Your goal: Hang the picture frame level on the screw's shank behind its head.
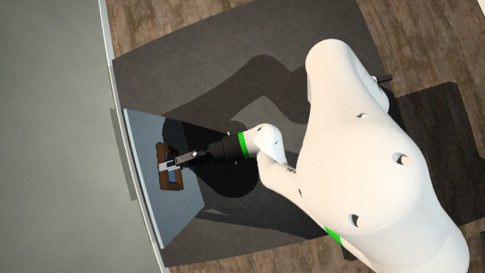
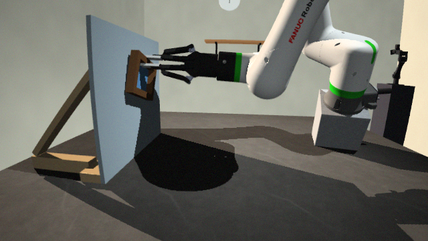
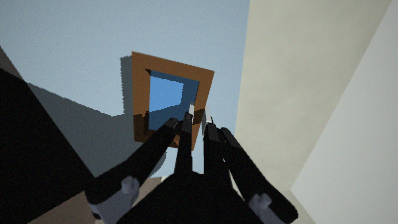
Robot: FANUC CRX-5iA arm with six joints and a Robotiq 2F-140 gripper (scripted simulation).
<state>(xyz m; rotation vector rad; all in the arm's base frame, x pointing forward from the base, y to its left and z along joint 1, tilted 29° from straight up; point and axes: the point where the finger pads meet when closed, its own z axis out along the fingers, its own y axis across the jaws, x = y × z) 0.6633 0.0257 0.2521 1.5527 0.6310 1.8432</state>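
Right now the picture frame is 5 cm below my hand, 4 cm ahead of it and 1 cm to the left of it. Also, from my hand: pale blue wall panel 11 cm below, 5 cm ahead, 2 cm to the left.
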